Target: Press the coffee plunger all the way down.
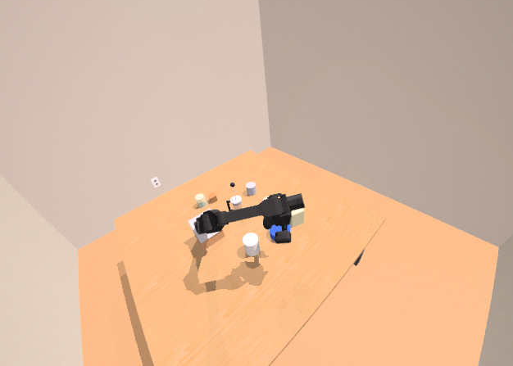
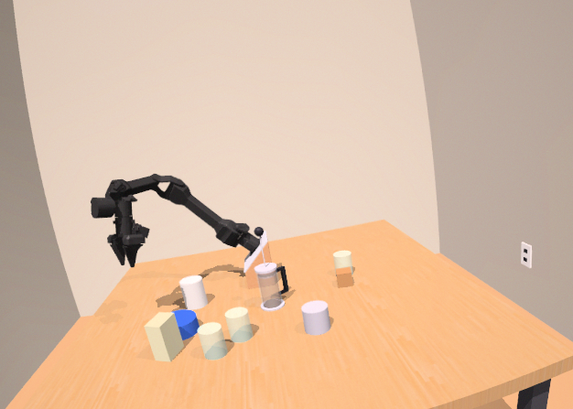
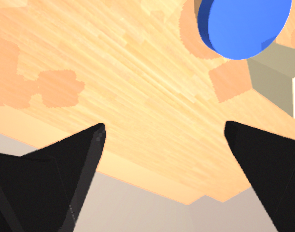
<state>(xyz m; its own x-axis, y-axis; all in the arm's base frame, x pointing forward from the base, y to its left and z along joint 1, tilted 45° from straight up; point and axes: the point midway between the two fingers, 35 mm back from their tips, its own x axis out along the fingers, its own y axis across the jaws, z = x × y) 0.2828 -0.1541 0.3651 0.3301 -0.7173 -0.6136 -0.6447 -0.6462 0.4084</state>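
Now: the coffee press 7 cm behind my gripper tip, 44 cm to the left of it and 9 cm below it. From my gripper tip the other things lie so: beige box 18 cm ahead, 15 cm to the left, 15 cm below; blue cylinder 6 cm ahead, 15 cm to the left, 19 cm below.
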